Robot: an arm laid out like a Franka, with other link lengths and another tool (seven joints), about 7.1 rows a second.
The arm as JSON. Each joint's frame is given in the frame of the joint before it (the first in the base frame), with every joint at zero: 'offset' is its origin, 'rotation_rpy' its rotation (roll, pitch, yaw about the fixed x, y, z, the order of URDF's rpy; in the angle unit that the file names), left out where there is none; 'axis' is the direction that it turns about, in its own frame. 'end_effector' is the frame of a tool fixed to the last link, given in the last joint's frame.
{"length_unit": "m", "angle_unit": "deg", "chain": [
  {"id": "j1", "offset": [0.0, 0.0, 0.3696], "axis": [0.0, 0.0, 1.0]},
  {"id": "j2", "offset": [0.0, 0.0, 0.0], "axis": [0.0, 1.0, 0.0]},
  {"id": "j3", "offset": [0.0, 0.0, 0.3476], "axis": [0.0, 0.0, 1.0]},
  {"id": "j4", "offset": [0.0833, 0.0, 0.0], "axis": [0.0, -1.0, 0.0]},
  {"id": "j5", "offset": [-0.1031, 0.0, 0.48], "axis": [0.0, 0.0, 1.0]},
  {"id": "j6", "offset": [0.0, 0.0, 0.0], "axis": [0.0, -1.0, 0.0]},
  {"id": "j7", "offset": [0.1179, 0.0, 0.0], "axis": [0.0, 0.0, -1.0]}
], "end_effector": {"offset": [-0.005, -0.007, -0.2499], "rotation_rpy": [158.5, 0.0, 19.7]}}
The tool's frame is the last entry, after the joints.
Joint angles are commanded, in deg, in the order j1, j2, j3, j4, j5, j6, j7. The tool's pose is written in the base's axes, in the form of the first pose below.
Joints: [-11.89 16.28 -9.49 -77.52 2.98 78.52 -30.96]
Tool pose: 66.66 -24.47 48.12; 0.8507 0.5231 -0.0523; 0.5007 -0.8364 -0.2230; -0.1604 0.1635 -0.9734
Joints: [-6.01 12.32 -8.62 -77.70 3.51 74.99 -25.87]
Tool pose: 66.46 -15.75 52.41; 0.8343 0.5495 -0.0435; 0.5278 -0.8192 -0.2244; -0.1590 0.1643 -0.9735
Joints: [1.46 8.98 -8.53 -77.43 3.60 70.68 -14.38]
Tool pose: 64.84 -6.55 56.21; 0.8588 0.5054 -0.0837; 0.4713 -0.8435 -0.2577; -0.2008 0.1818 -0.9626
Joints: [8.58 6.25 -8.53 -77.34 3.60 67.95 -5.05]
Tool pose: 62.78 1.45 59.15; 0.8710 0.4811 -0.0993; 0.4372 -0.8513 -0.2900; -0.2241 0.2092 -0.9519
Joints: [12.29 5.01 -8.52 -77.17 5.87 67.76 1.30]
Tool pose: 61.85 6.54 60.70; 0.8894 0.4467 -0.0967; 0.4080 -0.8713 -0.2728; -0.2061 0.2032 -0.9572
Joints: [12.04 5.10 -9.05 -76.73 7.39 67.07 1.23]
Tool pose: 61.67 6.44 60.99; 0.8910 0.4416 -0.1055; 0.4065 -0.8793 -0.2481; -0.2023 0.1782 -0.9630
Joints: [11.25 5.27 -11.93 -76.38 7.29 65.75 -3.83]
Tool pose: 61.50 2.54 61.03; 0.8792 0.4637 -0.1097; 0.4303 -0.8715 -0.2352; -0.2047 0.1596 -0.9657
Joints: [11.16 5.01 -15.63 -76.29 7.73 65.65 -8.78]
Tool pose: 61.45 -1.22 61.44; 0.8741 0.4773 -0.0909; 0.4513 -0.8668 -0.2121; -0.1800 0.1444 -0.9730
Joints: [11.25 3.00 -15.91 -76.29 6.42 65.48 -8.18]
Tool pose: 60.44 -2.20 63.47; 0.8865 0.4579 -0.0668; 0.4331 -0.8718 -0.2286; -0.1629 0.1738 -0.9712
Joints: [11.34 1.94 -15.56 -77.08 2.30 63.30 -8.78]
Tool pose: 58.72 -3.75 63.60; 0.8764 0.4707 -0.1017; 0.4271 -0.8573 -0.2873; -0.2225 0.2084 -0.9524
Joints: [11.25 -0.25 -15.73 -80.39 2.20 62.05 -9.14]
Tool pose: 56.64 -4.18 62.82; 0.8658 0.4802 -0.1409; 0.4318 -0.8591 -0.2748; -0.2530 0.1771 -0.9511
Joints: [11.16 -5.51 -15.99 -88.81 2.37 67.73 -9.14]
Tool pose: 55.58 -4.90 60.85; 0.8794 0.4650 -0.1026; 0.4298 -0.8678 -0.2494; -0.2050 0.1752 -0.9630
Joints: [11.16 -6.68 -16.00 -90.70 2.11 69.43 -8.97]
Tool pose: 55.51 -5.11 60.39; 0.8845 0.4581 -0.0882; 0.4256 -0.8698 -0.2498; -0.1912 0.1834 -0.9643
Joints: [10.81 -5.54 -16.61 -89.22 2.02 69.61 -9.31]
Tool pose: 56.27 -6.10 60.64; 0.8913 0.4458 -0.0822; 0.4138 -0.8742 -0.2540; -0.1851 0.1924 -0.9637
